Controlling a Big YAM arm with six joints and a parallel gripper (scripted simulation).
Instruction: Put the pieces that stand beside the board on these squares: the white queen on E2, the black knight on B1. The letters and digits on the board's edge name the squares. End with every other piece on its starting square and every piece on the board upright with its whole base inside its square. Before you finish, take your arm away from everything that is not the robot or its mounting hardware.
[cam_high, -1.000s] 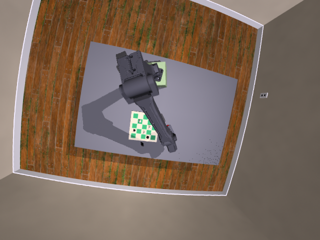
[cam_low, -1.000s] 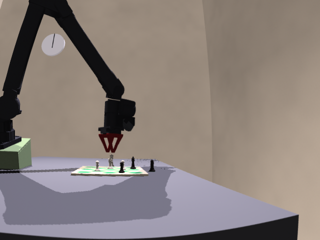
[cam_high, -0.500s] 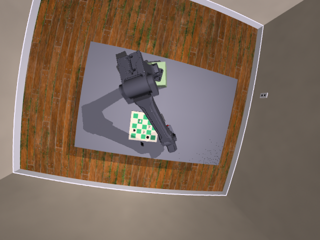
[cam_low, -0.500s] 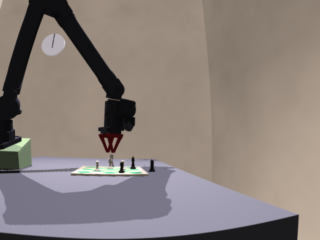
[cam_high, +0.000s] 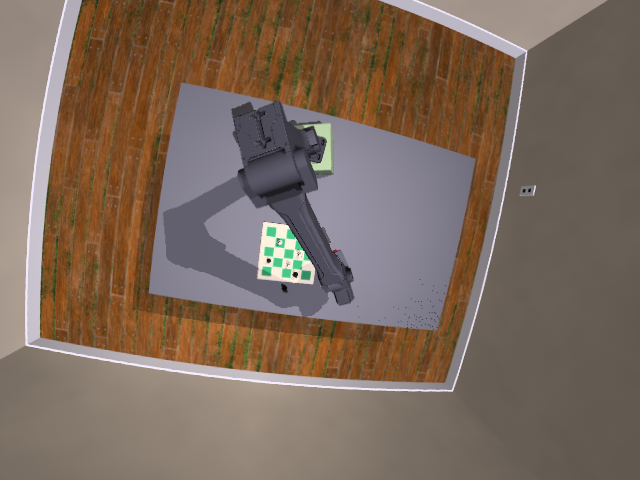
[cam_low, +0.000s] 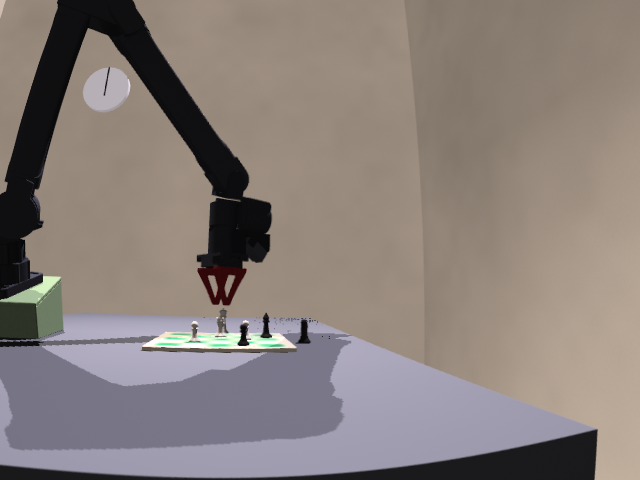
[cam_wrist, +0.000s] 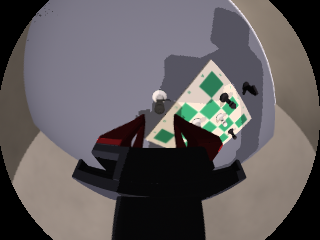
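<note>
The green-and-cream chessboard lies 20 mm ahead of my hand, 140 mm to the right of it and 60 mm below it.
</note>
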